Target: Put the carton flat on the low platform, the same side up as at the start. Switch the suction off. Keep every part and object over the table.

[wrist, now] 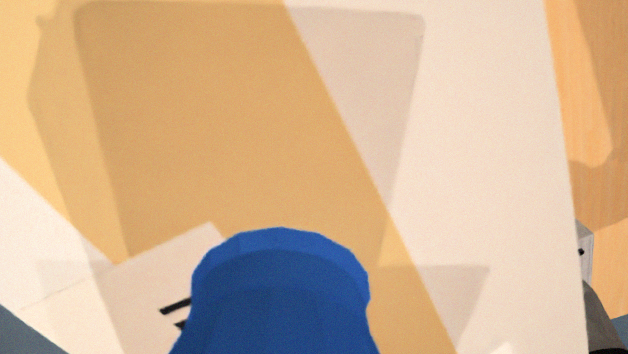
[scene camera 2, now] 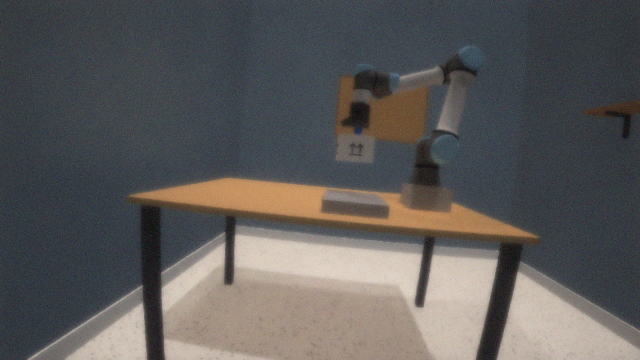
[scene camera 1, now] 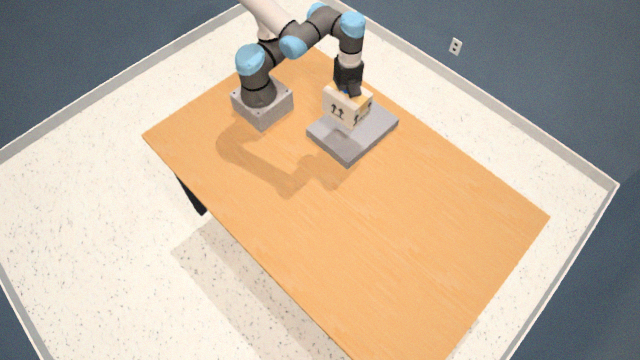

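Seen in the pictures: hand, its tool point: (wrist: 283, 260) (scene camera 2: 357, 138) (scene camera 1: 346, 92); arm's base, origin of its link: (scene camera 2: 424, 185) (scene camera 1: 259, 94).
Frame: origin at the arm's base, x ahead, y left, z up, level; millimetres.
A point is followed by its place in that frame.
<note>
The white carton (scene camera 1: 337, 106) {y 28, x 375, z 162 mm} (scene camera 2: 355, 149) {y 134, x 386, z 135 mm} (wrist: 490, 125) {y 38, x 386, z 198 mm} has a tan band across its top and black double arrows that point up on its sides. It hangs level from my suction gripper (scene camera 1: 346, 91) (scene camera 2: 358, 131) (wrist: 280, 280), whose blue cup is against the carton's top. The low grey platform (scene camera 1: 377, 124) {y 212, x 460, z -58 mm} (scene camera 2: 354, 204) {y 313, x 405, z -65 mm} stands on the table. In the scene camera 2 view a wide gap shows between the carton's underside and the platform. The scene camera 1 view shows the carton over the platform, with a shadow on the platform's near part. The platform does not show in the wrist view.
The wooden table (scene camera 1: 380, 240) {y -192, x 745, z -106 mm} (scene camera 2: 270, 200) {y 133, x 720, z -106 mm} carries the arm's grey base block (scene camera 1: 262, 112) {y -63, x 76, z -2 mm} (scene camera 2: 426, 197) {y 105, x 34, z -46 mm}, which stands beside the platform with a gap between them. The table's edge runs close behind the platform in the scene camera 1 view. A wall shelf (scene camera 2: 615, 107) is at the far right.
</note>
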